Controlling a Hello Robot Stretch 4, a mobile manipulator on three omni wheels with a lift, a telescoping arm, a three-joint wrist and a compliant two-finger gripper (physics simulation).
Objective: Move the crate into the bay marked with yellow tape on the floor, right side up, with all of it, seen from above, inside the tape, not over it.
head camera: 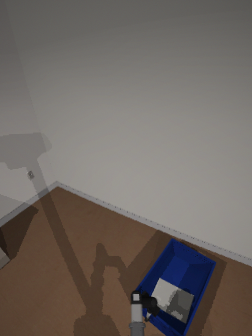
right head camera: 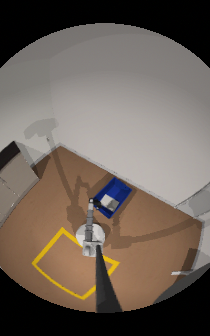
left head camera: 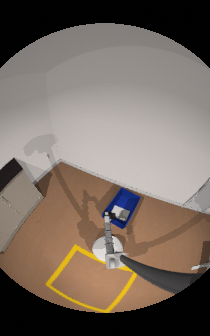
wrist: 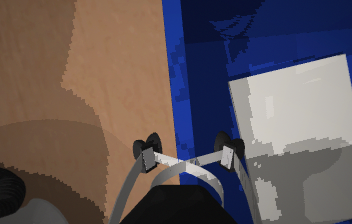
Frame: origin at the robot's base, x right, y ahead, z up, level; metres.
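Seen in the pictures: gripper, between the fingertips: (head camera: 151, 314) (left head camera: 111, 219).
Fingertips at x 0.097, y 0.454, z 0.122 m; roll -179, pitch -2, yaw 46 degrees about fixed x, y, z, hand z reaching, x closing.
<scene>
A point is followed by its place in that frame.
The blue crate (head camera: 192, 270) @(y 0.804, x 0.504, z -0.010 m) (left head camera: 129, 200) @(y 0.809, x 0.508, z -0.009 m) (right head camera: 116, 190) @(y 0.828, x 0.418, z -0.010 m) (wrist: 175, 85) @(y 0.488, x 0.040, z 0.192 m) stands upright on the floor near the wall, open side up, with a white box (head camera: 162, 295) @(y 0.611, x 0.208, z 0.000 m) (wrist: 300, 110) @(y 0.626, x 0.220, z 0.000 m) inside. My gripper (head camera: 148, 311) @(y 0.454, x 0.097, z 0.122 m) (left head camera: 117, 218) (right head camera: 98, 204) @(y 0.454, x 0.097, z 0.122 m) (wrist: 188, 144) @(y 0.454, x 0.097, z 0.122 m) is at the crate's near left side, one finger outside and one inside, shut on its side wall. The contact itself is hard to see in the wrist view. The yellow tape bay (left head camera: 61, 264) @(y -0.350, x -0.710, z -0.027 m) (right head camera: 48, 245) @(y -0.344, x -0.690, z -0.027 m) lies on the floor behind the crate, beyond my base; the crate is outside it.
My round white base (left head camera: 98, 248) @(y 0.008, x -0.116, z 0.187 m) (right head camera: 80, 235) @(y -0.009, x -0.129, z 0.187 m) stands between the crate and the bay, covering part of the tape's near edge. A beige cabinet (left head camera: 17, 205) @(y 0.443, x -1.457, z 0.407 m) (right head camera: 15, 185) @(y 0.471, x -1.441, z 0.378 m) stands at the left. The wall's skirting runs close along the crate's far end.
</scene>
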